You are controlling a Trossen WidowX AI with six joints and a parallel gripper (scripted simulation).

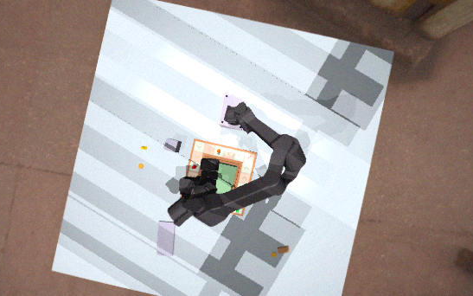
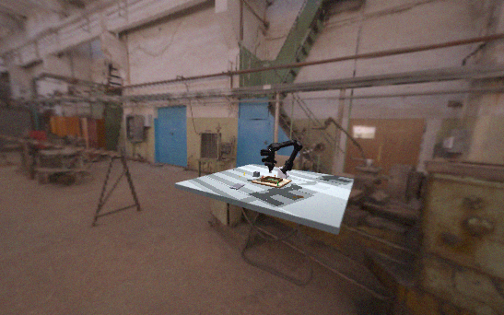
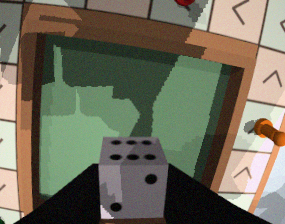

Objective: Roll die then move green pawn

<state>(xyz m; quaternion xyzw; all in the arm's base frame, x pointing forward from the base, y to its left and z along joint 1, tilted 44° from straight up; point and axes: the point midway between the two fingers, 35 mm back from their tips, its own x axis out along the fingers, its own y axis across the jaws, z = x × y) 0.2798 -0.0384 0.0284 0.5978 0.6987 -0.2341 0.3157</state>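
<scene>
Now: gripper tip 11 cm short of the green pawn, 13 cm to the right of it and 7 cm above it. The rest, counted from my gripper tip: green tray: 2 cm to the left, 9 cm below; then red pawn: 2 cm behind, 10 cm to the right, 7 cm below; then grey die: right at my gripper tip.
</scene>
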